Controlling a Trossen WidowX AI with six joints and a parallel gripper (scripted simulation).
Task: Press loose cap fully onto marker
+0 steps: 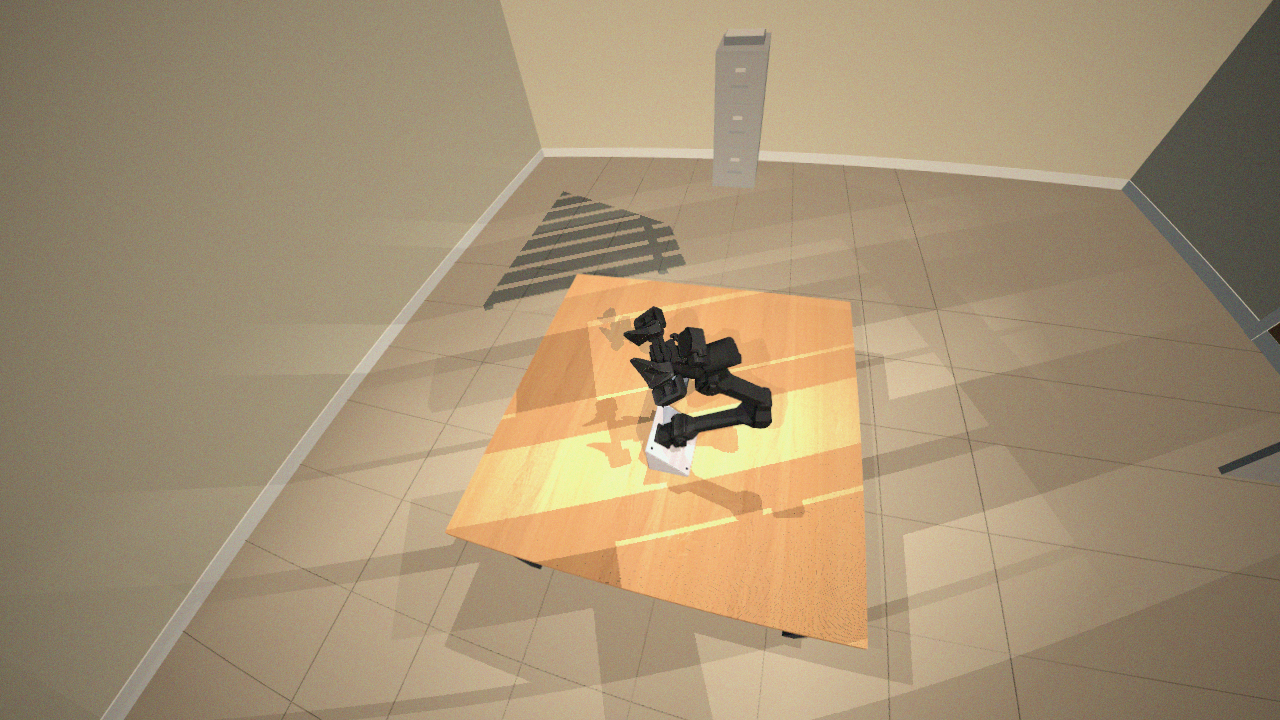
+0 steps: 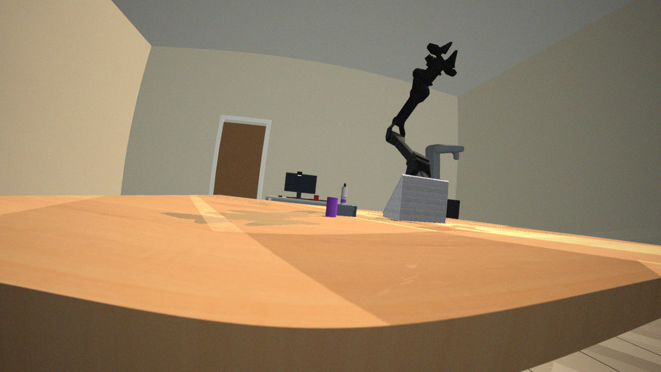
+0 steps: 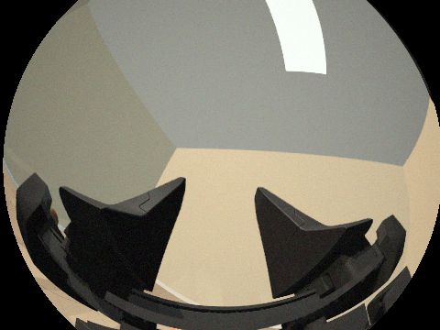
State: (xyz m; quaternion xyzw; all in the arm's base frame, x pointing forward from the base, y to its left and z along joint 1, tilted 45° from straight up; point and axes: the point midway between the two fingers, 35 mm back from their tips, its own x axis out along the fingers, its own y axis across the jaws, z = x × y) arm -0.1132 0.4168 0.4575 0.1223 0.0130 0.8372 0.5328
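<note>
Now: gripper tip 50 cm short of the purple cap, 11 cm to the right of it and 73 cm above it. The rest, counted from my gripper tip: grey holder block (44 cm ahead, 1 cm to the left, 74 cm below).
</note>
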